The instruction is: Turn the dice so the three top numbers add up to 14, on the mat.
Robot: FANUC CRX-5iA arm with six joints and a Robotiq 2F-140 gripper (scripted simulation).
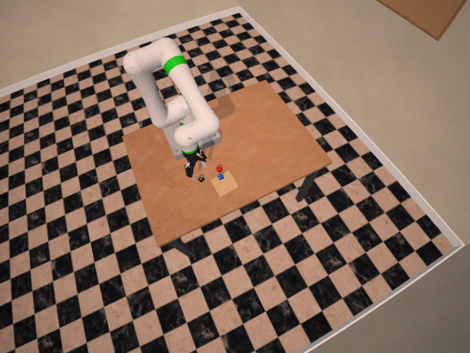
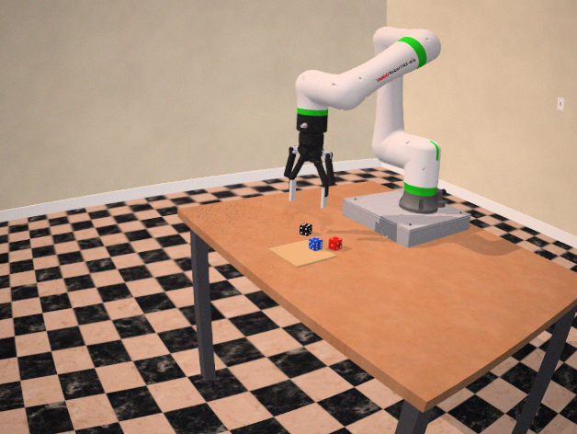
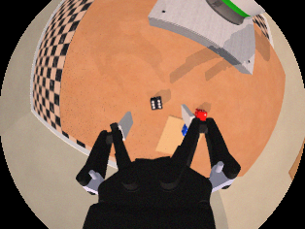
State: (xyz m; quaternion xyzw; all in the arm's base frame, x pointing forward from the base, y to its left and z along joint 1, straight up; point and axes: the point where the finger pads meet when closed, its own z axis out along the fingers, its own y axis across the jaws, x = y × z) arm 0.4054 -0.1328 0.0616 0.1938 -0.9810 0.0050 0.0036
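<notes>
Right now the black die is 11 cm below my hand. Round my hand: blue die (6 cm ahead, 11 cm to the left, 10 cm below); then tan mat (10 cm ahead, 11 cm to the left, 12 cm below); then red die (14 cm to the left, 11 cm below).
</notes>
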